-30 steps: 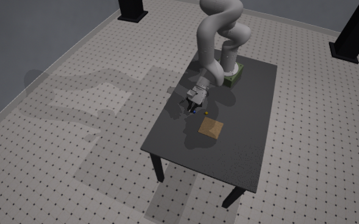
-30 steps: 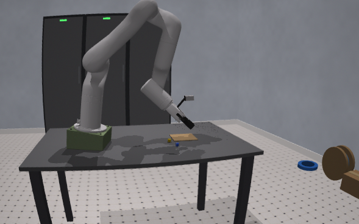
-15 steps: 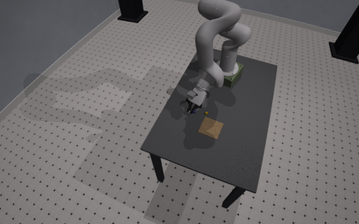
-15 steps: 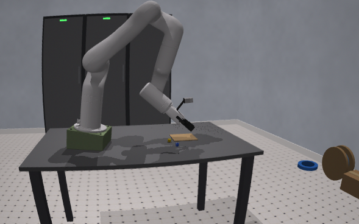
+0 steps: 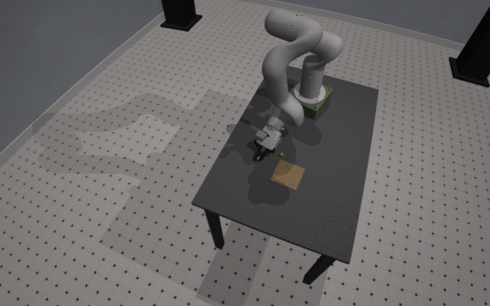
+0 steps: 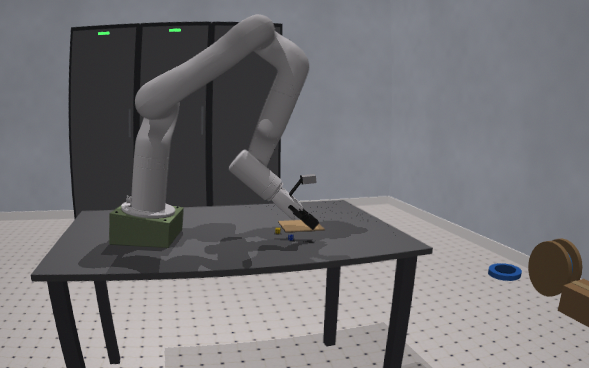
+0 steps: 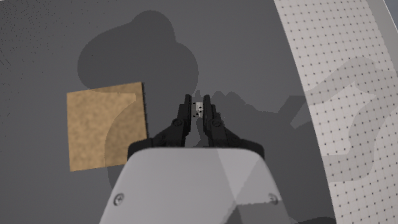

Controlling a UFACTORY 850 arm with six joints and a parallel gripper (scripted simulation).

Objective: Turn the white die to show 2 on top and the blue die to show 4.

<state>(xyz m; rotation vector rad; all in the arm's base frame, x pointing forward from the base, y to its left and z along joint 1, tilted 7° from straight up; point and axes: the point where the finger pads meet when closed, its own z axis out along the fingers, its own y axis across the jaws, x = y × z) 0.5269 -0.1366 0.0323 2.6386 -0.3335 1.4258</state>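
The blue die lies 60 mm behind my hand, 50 mm below it and 10 mm to the left of it. Round my hand: yellow die: 100 mm to the left, 80 mm behind, 50 mm below; then white die: 10 mm below, 10 mm ahead; then tan mat: 160 mm to the left, 60 mm below, 20 mm ahead.
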